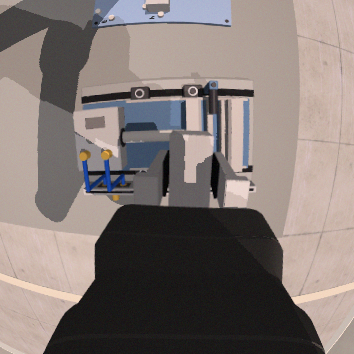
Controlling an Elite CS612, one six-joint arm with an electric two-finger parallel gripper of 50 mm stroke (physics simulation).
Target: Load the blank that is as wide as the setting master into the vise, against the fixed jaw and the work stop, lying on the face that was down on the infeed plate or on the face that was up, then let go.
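Frame: origin at the arm's base, x ahead, y left, z up, level; metres.
Seen in the pictures: gripper, fingertip midpoint: (189,165).
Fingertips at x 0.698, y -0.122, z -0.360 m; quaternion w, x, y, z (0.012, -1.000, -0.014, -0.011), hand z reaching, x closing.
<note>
A point is followed by its place in that frame.
My gripper (189,165) {z -0.360, x 0.698, y -0.122 m} is shut on a grey rectangular blank (190,156) {z -0.350, x 0.697, y -0.114 m}, with one finger on each side of it. The blank stands out beyond the fingertips and appears above the vise (150,112) {z -0.540, x 0.643, y -0.088 m}, covering part of it. The vise has a blue bed, a pale jaw bar (192,115) {z -0.504, x 0.704, y -0.089 m} at the end of a round rod, and pale upright jaw plates (237,130) {z -0.504, x 0.766, y -0.104 m} on the right. A blue block with a dark pin (213,97) {z -0.504, x 0.730, y -0.062 m}, apparently the work stop, sits at the rear rail between them. The blank's height above the vise is hard to tell. The setting master does not show.
The blue infeed plate (200,15) {z -0.592, x 0.713, y 0.097 m} is at the top edge, with part of a pale block (157,5) {z -0.565, x 0.639, y 0.103 m} on it. The vise's grey housing (100,135) {z -0.504, x 0.577, y -0.121 m} is at left, with blue tubes and yellow fittings (106,155) {z -0.490, x 0.591, y -0.146 m} in front. Two round-faced blocks (140,93) {z -0.562, x 0.622, y -0.058 m} (192,91) {z -0.562, x 0.704, y -0.051 m} sit on the rear rail.
</note>
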